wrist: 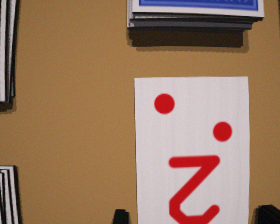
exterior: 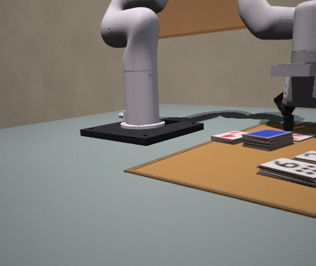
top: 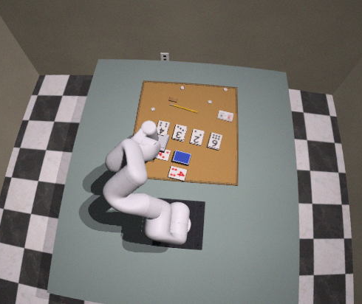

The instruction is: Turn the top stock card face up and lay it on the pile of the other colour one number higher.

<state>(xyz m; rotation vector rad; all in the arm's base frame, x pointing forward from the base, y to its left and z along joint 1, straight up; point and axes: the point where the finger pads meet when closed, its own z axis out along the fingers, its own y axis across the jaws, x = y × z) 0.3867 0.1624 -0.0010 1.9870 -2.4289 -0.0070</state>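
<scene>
My gripper is now 1 cm past the red 2 card, 4 cm to the left of it and 1 cm above it. The rest, counted from my hand: brown mat (16 cm ahead, 17 cm to the right, 3 cm below); red 4 card (11 cm behind, 14 cm to the right, 1 cm below); black 4 card (15 cm ahead, 3 cm to the right).
</scene>
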